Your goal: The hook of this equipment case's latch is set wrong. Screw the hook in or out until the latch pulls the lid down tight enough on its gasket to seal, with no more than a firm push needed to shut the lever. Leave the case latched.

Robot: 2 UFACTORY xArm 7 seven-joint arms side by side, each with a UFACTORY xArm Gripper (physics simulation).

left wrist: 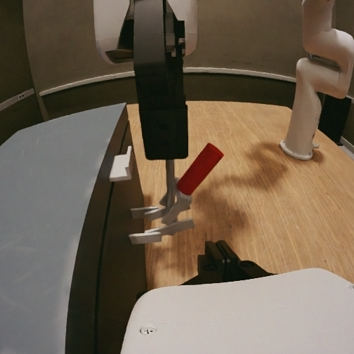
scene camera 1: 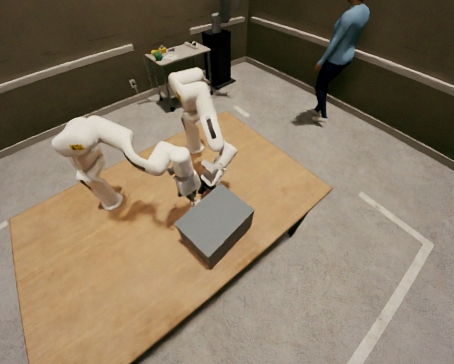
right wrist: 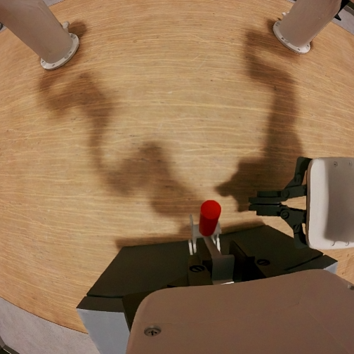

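Pixels of known places: left gripper, between the fingertips: [scene camera 1: 199, 193]; right gripper, between the fingertips: [scene camera 1: 192, 196]; left arm's base, origin of its link: [scene camera 1: 195, 147]; right arm's base, origin of its link: [scene camera 1: 112, 201].
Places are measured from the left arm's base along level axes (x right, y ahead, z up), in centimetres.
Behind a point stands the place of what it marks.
Note:
The grey equipment case [scene camera 1: 216, 220] @(x 32.0, y 63.9, z 20.7 cm) [left wrist: 55, 175] [right wrist: 100, 320] stands on the table with its lid down. A pale catch [left wrist: 121, 165] sticks out from the lid's front. The lever's red handle [left wrist: 201, 169] [right wrist: 210, 218] slants away from the case, so the lever is open. The hook's shank [left wrist: 170, 177] rises from the latch; the hook's plate [right wrist: 223, 272] shows between the right fingers. My right gripper [right wrist: 216, 255] [left wrist: 167, 147] is shut on the hook, whose top it hides in the left wrist view. My left gripper [left wrist: 213, 256] [right wrist: 250, 202] is shut and empty, beside the latch.
The wooden table [scene camera 1: 100, 280] @(x 89.4, y 42.1, z 0.0 cm) [left wrist: 250, 190] [right wrist: 150, 110] carries both arm bases. Pale latch brackets [left wrist: 146, 237] stick out from the case's front, close to both grippers. A small cart [scene camera 1: 186, 54] stands by the wall, and a person [scene camera 1: 344, 45] stands at the back right.

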